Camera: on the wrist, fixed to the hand. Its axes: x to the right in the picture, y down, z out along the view.
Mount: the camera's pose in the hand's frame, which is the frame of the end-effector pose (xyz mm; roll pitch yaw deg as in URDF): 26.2 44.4 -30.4 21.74 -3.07 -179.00
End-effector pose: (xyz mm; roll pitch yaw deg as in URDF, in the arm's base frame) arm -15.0 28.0 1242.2 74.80 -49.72 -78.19
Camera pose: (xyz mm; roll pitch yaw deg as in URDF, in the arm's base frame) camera 23.1 45.9 1284.7 -49.22 49.77 106.81
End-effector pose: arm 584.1 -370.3 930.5 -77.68 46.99 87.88
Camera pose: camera 603.6 -389.6 877.3 102.57 -48.55 -96.33
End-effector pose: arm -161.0 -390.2 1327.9 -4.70 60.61 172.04
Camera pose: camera -150.2 -433.9 1288.4 24.98 -63.74 -6.28
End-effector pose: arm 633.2 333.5 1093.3 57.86 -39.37 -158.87
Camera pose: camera 644.8 285.1 1126.5 -33.58 38.51 25.13
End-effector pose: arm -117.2 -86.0 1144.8 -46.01 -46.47 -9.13
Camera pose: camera -60.0 -86.1 1127.3 66.30 43.60 168.78
